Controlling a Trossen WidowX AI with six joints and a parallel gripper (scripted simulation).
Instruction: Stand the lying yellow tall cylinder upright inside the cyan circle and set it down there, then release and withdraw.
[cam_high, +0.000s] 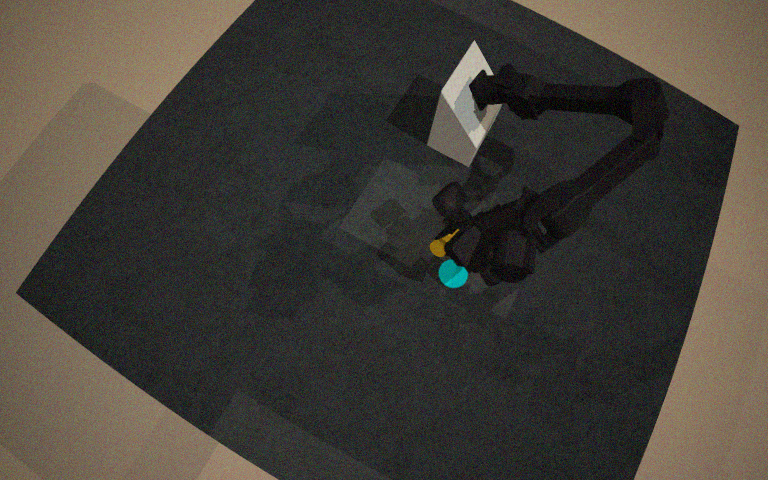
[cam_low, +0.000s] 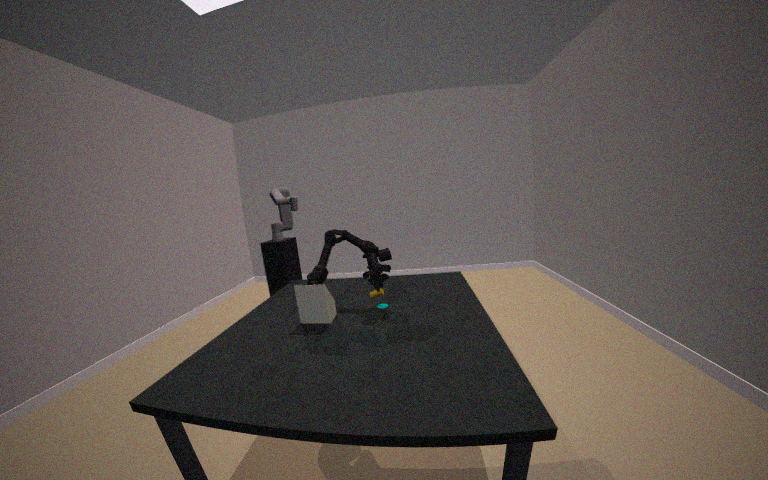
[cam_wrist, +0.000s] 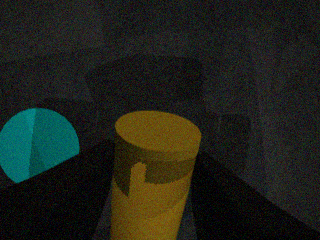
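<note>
Right now my gripper tip is 10 cm above the cyan circle, 5 cm to the right of it and 1 cm past it. Also, from my gripper tip: yellow tall cylinder 2 cm behind, 1 cm below.
</note>
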